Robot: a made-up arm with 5 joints. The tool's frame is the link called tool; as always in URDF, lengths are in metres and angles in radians. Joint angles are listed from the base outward.
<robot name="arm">
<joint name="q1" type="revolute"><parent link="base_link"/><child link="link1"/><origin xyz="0.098 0 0.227" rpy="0 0 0"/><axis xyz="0 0 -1"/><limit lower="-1.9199" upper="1.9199"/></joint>
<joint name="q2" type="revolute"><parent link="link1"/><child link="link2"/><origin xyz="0.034 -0.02 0.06" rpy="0 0 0"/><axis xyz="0 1 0"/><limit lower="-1.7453" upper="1.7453"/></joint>
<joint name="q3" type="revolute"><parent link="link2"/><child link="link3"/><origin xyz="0.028 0 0.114" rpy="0 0 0"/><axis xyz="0 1 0"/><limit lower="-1.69" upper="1.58"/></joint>
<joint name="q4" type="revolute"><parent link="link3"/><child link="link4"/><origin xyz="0.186 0 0.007" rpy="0 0 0"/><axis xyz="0 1 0"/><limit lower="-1.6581" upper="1.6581"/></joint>
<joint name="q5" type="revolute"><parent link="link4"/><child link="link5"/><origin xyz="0.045 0.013 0" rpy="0 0 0"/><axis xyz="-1 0 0"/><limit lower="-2.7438" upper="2.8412"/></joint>
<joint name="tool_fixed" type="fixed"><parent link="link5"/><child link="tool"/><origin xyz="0 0 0" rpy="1.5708 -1.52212 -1.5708"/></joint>
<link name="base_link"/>
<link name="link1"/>
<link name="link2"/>
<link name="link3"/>
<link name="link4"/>
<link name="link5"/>
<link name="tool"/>
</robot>
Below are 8 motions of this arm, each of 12 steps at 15 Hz.
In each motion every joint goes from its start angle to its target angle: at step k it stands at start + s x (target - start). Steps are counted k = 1, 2, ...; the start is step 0. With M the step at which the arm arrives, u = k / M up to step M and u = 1 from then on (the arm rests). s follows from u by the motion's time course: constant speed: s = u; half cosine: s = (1 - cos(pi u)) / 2; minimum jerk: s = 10 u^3 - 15 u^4 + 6 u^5.
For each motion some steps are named. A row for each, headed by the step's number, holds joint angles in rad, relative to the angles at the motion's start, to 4 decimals.
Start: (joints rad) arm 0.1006 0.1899 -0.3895 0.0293 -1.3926
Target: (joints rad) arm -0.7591 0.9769 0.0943 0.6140 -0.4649
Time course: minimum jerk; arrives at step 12
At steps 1, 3, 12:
1: -0.0044 0.0040 0.0025 0.0030 0.0047
3: -0.0890 0.0815 0.0501 0.0605 0.0960
12: -0.8597 0.7870 0.4838 0.5847 0.9277

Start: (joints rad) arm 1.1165 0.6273 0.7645 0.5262 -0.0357
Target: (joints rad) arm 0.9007 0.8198 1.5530 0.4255 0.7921
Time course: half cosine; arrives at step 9
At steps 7, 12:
7: -0.1906 0.1700 0.6963 -0.0889 0.7310
12: -0.2158 0.1925 0.7885 -0.1007 0.8278

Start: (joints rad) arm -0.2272 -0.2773 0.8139 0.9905 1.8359
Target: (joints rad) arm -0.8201 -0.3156 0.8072 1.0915 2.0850
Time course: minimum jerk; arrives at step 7
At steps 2, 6, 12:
2: -0.0858 -0.0055 -0.0010 0.0146 0.0360
6: -0.5791 -0.0374 -0.0065 0.0987 0.2433
12: -0.5929 -0.0383 -0.0067 0.1010 0.2491

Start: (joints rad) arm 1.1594 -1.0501 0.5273 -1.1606 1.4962
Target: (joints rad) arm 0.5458 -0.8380 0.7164 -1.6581 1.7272
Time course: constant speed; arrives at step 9
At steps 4, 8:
4: -0.2727 0.0943 0.0840 -0.2211 0.1027
8: -0.5454 0.1885 0.1681 -0.4422 0.2053

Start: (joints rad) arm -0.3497 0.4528 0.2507 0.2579 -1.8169
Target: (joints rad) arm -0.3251 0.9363 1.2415 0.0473 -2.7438
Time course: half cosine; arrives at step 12
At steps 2, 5, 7, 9, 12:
2: 0.0016 0.0324 0.0664 -0.0141 -0.0621
5: 0.0091 0.1792 0.3672 -0.0780 -0.3435
7: 0.0155 0.3043 0.6236 -0.1326 -0.5834
9: 0.0210 0.4127 0.8457 -0.1798 -0.7912
12: 0.0246 0.4835 0.9908 -0.2106 -0.9269

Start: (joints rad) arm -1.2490 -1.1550 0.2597 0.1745 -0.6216
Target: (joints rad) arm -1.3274 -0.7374 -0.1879 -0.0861 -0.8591
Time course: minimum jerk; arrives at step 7
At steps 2, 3, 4, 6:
2: -0.0113 0.0604 -0.0648 -0.0377 -0.0344
3: -0.0288 0.1536 -0.1647 -0.0959 -0.0874
4: -0.0496 0.2640 -0.2829 -0.1647 -0.1501
6: -0.0766 0.4079 -0.4372 -0.2545 -0.2320

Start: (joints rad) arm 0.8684 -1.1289 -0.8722 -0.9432 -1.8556
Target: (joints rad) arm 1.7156 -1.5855 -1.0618 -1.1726 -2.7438
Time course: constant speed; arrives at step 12
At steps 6, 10, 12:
6: 0.4236 -0.2283 -0.0948 -0.1147 -0.4441
10: 0.7060 -0.3805 -0.1580 -0.1912 -0.7402
12: 0.8472 -0.4566 -0.1896 -0.2294 -0.8882

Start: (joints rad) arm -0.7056 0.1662 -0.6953 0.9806 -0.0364
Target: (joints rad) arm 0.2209 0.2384 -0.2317 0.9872 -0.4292
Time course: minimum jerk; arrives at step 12
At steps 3, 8, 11, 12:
3: 0.0959 0.0075 0.0480 0.0007 -0.0407
8: 0.7320 0.0570 0.3663 0.0052 -0.3104
11: 0.9218 0.0718 0.4612 0.0066 -0.3908
12: 0.9265 0.0722 0.4636 0.0066 -0.3928

